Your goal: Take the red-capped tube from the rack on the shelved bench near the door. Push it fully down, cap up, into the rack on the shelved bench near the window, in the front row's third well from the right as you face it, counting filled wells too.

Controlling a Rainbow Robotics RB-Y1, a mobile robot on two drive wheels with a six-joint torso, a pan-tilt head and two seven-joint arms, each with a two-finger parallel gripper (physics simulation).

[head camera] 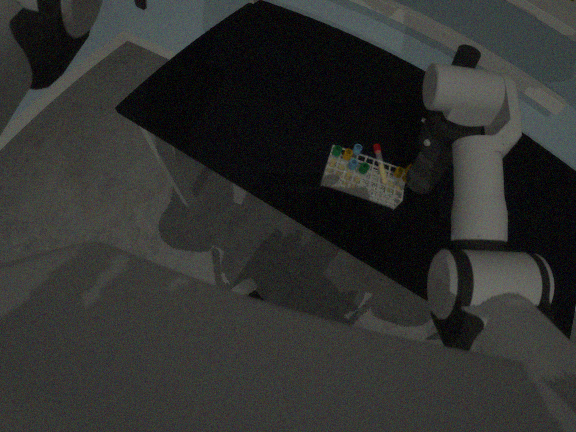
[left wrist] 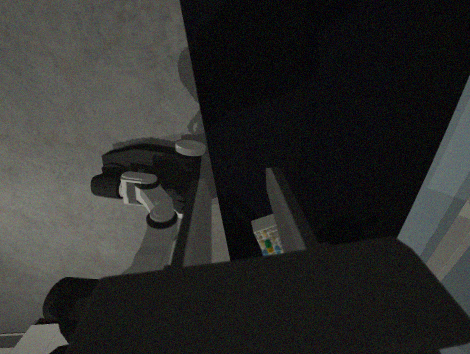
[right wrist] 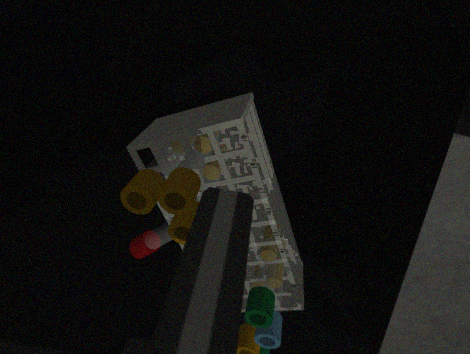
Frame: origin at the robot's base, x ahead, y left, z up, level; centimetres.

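Seen in the pictures: left gripper, fingertip midpoint: (head camera: 150, 0) (left wrist: 236, 183); right gripper, fingertip midpoint: (head camera: 419, 185) (right wrist: 227, 207).
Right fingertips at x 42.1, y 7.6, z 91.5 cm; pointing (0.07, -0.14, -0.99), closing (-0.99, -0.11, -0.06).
Observation:
A point is followed by its place in that frame.
A white wire rack (head camera: 328, 175) {x 33.3, y 24.0, z 81.9 cm} (left wrist: 263, 223) {x 36.3, y 27.1, z 79.5 cm} (right wrist: 205, 113) {x 46.0, y 9.8, z 78.8 cm} stands on a black bench top. The red-capped tube (head camera: 377, 148) {x 47.8, y 21.4, z 83.6 cm} (right wrist: 146, 244) {x 48.0, y 20.6, z 83.5 cm} leans in the rack, tilted, its cap sticking out past the rack's far long side in the head view; it does not show in the left wrist view. My right gripper (right wrist: 227, 207) {x 42.1, y 7.6, z 91.4 cm} is shut and empty; in its wrist view its finger overlaps the rack beside yellow caps. In the head view the right hand is at the rack's right end, its fingertips not discernible. My left gripper (left wrist: 236, 183) {x 17.3, y 61.2, z 114.5 cm} is open and empty, high above the bench's edge.
Tubes with green (head camera: 337, 150) (right wrist: 260, 306), blue (head camera: 357, 148) (right wrist: 268, 331) and yellow caps (head camera: 398, 172) (right wrist: 181, 190) stand in the rack. The black bench top (head camera: 280, 100) {x 43.3, y 52.8, z 76.3 cm} (left wrist: 320, 100) {x 42.0, y 68.7, z 76.3 cm} has its near edge running diagonally in the head view, with grey floor (head camera: 100, 175) {x -24.4, y 133.5, z 0.1 cm} (left wrist: 90, 75) {x -65.5, y 59.9, z 0.1 cm} beyond it.

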